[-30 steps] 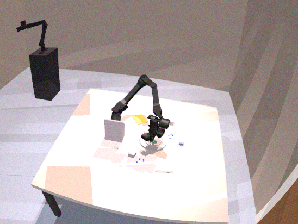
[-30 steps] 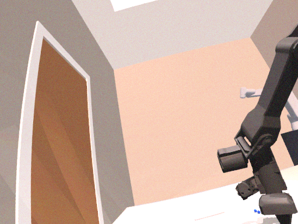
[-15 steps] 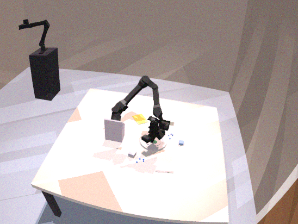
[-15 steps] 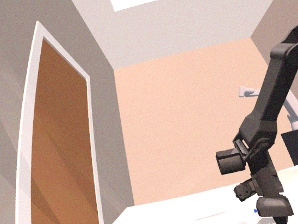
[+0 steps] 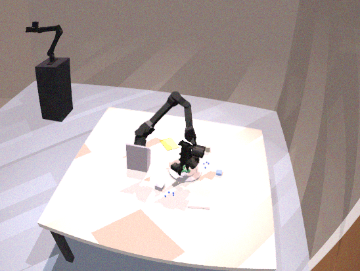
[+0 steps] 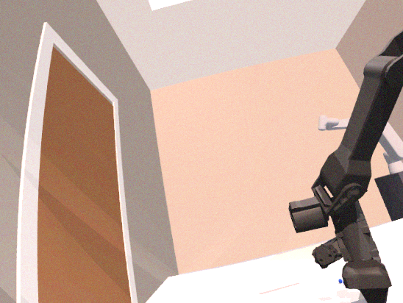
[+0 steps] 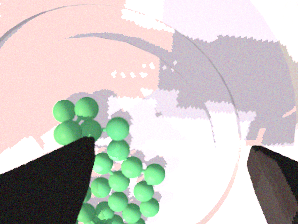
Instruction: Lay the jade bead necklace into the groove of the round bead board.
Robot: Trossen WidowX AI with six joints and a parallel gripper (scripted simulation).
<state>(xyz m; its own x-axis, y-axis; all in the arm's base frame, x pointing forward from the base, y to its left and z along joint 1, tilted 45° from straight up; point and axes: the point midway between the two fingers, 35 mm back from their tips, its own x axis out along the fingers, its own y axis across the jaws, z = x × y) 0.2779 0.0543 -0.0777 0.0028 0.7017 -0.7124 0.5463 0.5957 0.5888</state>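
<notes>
The round white bead board lies 40 mm to the left of my gripper tip, 10 mm below it and 10 mm ahead of it. Round my gripper tip: thin rod 250 mm to the right, 120 mm ahead, 20 mm below; blue block 220 mm ahead, 60 mm to the left, 10 mm below; cream block 280 mm to the left, 130 mm ahead.
</notes>
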